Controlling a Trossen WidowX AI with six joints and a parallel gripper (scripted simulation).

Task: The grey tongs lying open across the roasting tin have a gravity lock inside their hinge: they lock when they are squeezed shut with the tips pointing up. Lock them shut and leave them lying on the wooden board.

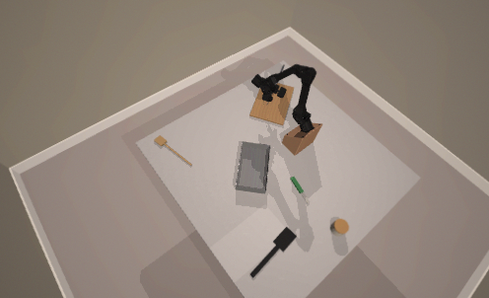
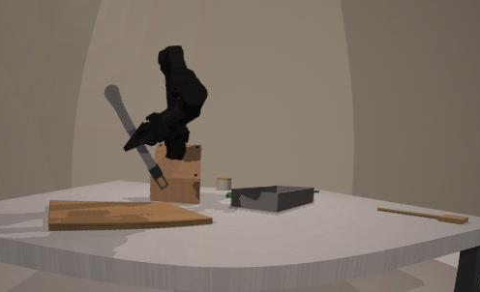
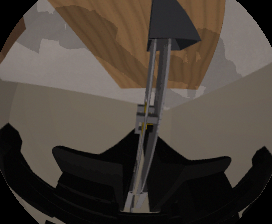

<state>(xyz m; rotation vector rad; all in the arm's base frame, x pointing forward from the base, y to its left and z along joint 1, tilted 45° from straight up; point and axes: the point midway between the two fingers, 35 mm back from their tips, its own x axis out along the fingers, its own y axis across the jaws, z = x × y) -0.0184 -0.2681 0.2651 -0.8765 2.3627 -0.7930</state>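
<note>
My gripper tip is now 15 cm above the wooden board. The rest, counted from my gripper tip: black spatula: 58 cm ahead, 84 cm to the left, 15 cm below; then dark grey roasting tin: 42 cm ahead, 38 cm to the left, 13 cm below.
</note>
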